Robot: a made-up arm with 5 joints. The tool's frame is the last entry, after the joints.
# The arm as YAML. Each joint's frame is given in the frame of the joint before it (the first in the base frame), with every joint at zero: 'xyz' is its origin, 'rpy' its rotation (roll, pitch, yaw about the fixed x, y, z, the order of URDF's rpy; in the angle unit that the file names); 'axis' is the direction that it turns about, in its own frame. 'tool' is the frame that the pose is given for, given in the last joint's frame.
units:
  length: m
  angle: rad
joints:
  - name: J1
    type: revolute
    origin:
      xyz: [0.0, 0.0, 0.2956]
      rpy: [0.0, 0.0, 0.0]
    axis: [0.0, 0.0, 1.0]
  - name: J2
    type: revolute
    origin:
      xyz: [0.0, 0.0, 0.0]
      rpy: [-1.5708, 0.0, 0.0]
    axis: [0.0, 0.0, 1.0]
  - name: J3
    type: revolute
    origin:
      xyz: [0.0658, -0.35, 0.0]
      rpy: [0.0, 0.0, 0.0]
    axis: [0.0, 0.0, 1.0]
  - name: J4
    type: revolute
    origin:
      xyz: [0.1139, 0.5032, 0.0]
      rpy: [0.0, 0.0, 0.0]
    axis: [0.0, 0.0, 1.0]
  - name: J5
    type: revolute
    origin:
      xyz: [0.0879, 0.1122, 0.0]
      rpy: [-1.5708, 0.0, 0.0]
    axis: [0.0, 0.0, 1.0]
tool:
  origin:
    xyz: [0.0, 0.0, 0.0]
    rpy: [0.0, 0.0, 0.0]
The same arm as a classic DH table. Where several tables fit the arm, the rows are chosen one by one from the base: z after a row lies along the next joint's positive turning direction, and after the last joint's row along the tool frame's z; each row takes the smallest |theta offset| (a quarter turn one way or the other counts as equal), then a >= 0, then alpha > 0; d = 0 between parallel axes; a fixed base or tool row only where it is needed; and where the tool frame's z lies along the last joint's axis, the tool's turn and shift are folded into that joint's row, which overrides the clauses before.
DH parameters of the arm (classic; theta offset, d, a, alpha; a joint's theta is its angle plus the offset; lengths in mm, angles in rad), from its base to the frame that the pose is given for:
J1: 0.0000 295.6 0.0 -1.5708
J2: -1.3850 0.0 356.1 0.0000
J3: -0.4084 0.0 -515.9 0.0000
J4: -1.3482 0.0 -87.9 1.5708
J5: 3.1416 112.2 0.0 0.0000

